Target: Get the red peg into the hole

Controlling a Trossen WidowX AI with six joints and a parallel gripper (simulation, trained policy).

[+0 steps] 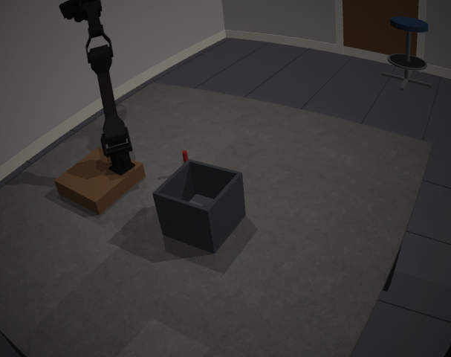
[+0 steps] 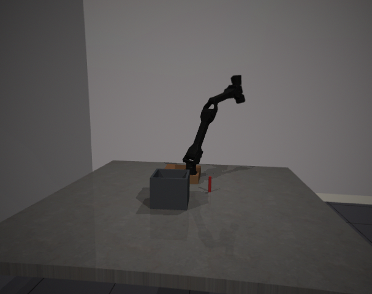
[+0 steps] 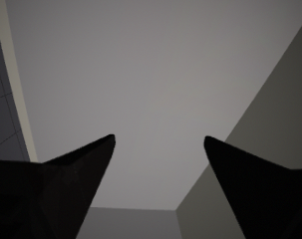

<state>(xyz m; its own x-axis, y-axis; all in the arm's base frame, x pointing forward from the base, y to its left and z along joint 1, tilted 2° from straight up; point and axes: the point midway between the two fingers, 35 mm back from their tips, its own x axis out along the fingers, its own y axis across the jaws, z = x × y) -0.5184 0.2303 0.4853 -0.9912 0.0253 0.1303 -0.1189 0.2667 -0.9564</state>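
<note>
My gripper tip is now 69 cm short of the red peg, 52 cm above it and 11 cm to the left of it. The rest, counted from my gripper tip: plate: 89 cm ahead, 51 cm below, 26 cm to the right.
</note>
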